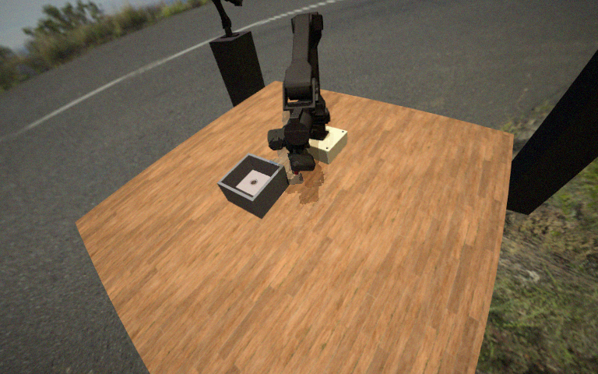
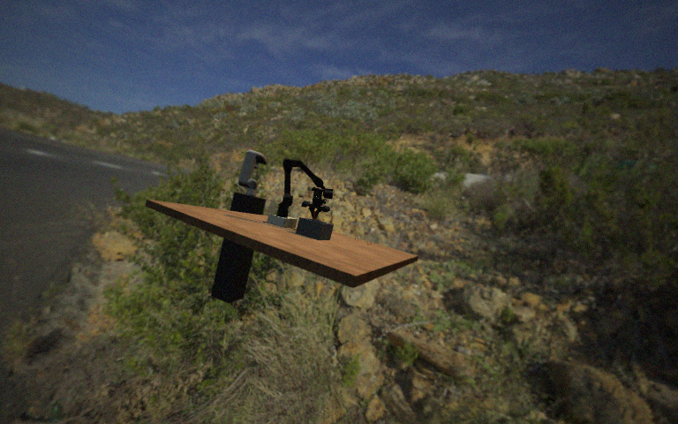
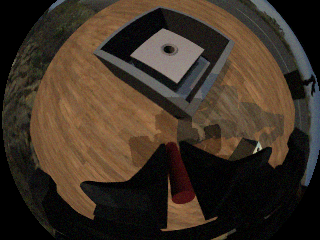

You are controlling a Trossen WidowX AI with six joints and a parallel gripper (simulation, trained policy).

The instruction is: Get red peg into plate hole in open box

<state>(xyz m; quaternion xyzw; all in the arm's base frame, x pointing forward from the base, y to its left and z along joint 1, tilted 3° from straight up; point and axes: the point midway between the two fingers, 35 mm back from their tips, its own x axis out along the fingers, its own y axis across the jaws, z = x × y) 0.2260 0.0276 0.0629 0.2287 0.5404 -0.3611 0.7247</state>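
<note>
Right now the grey box is 7 cm ahead of my gripper tip, 12 cm to the right of it and 7 cm below it. Round my gripper tip: red peg: 1 cm behind, 1 cm to the left, 1 cm above.
</note>
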